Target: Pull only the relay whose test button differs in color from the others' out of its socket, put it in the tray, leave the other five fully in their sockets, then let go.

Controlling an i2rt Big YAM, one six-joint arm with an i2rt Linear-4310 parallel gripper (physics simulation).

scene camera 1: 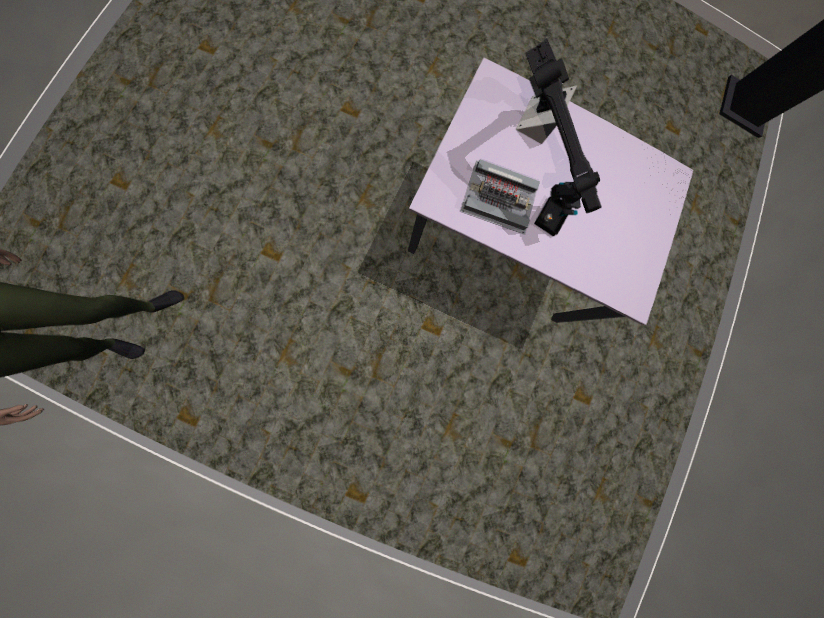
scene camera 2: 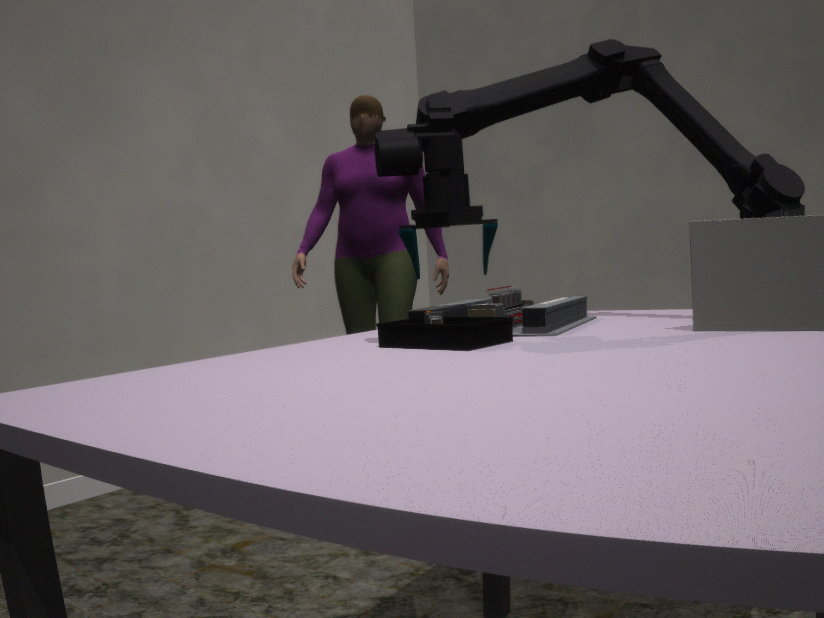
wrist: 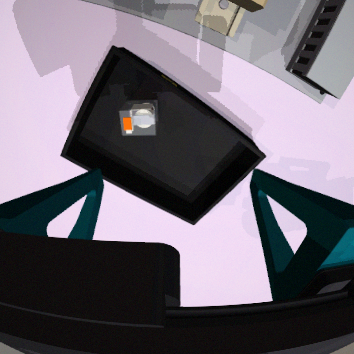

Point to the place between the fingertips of my gripper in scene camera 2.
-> At 451, 277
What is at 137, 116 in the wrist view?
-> A relay.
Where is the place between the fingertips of my gripper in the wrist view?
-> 176, 176
